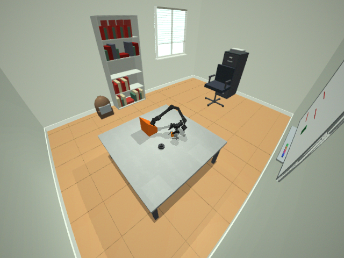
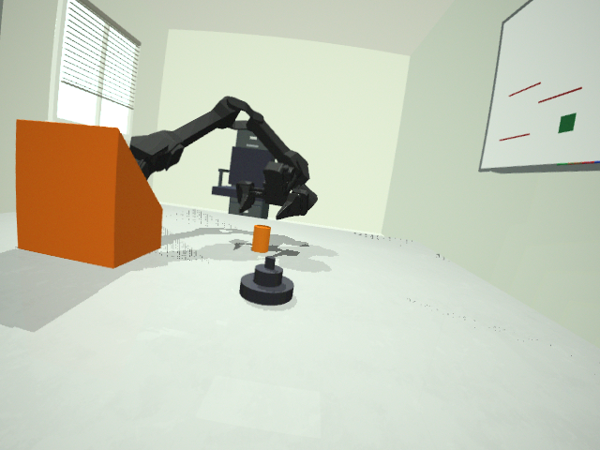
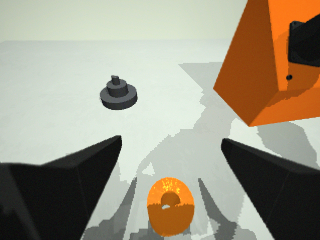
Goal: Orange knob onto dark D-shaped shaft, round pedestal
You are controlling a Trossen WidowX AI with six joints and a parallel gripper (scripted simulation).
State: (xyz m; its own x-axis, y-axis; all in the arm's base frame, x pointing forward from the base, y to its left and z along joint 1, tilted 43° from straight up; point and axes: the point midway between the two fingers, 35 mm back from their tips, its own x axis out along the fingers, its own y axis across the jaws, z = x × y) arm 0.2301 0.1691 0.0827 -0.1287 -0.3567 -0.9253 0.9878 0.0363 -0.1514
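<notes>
Right now my gripper tip is 6 cm above the knob and 4 cm to the right of it. Also, from my gripper tip: dark pedestal (19 cm to the right, 9 cm ahead, 6 cm below).
</notes>
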